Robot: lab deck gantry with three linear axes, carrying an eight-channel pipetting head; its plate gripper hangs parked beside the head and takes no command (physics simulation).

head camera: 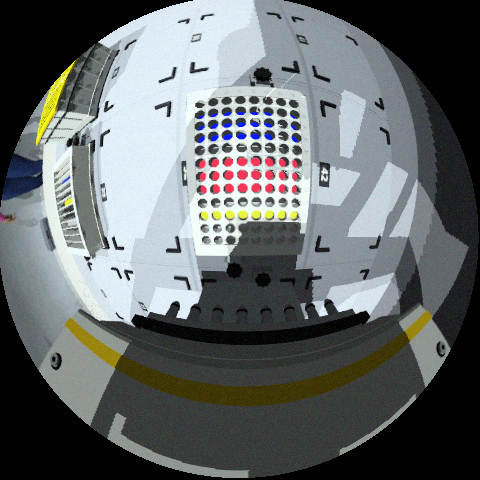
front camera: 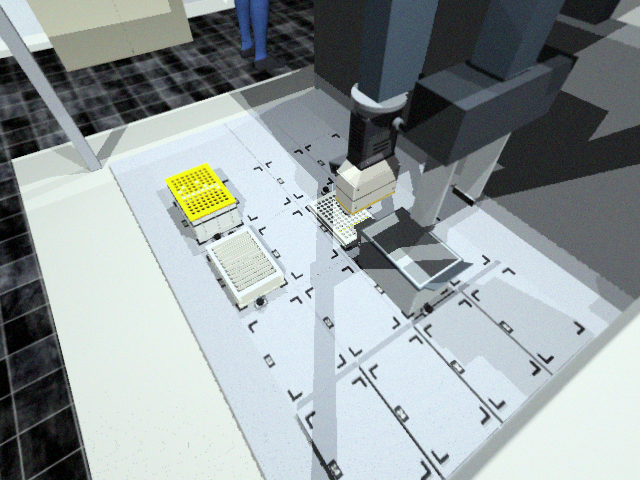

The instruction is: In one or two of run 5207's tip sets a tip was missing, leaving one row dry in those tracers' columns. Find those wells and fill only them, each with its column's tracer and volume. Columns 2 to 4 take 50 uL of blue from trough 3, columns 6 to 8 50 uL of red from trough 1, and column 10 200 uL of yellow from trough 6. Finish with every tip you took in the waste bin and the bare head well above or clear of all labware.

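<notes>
The white 96-well plate (front camera: 349, 240) (head camera: 215, 249) lies under the head. In the head view, columns 2 to 4 show blue and the seventh well from the left is dark in each. Columns 6 to 8 show red and column 10 yellow in all eight wells. The pipetting head (front camera: 366, 188) is low over the plate; its channel ends (head camera: 241, 314) show as dark stubs, and I cannot tell whether a tip is on one. The trough rack (front camera: 263, 293) (head camera: 86, 195) shows blue and yellow liquid. The plate gripper's fingers cannot be made out.
The yellow tip rack (front camera: 200, 191) (head camera: 55, 100) stands behind the trough rack, with pale spots across its top. The grey waste bin (front camera: 387, 284) (head camera: 250, 292) stands close beside the plate, its rim higher than the plate. Dark round knobs (front camera: 428, 308) (head camera: 263, 74) stand on the deck.
</notes>
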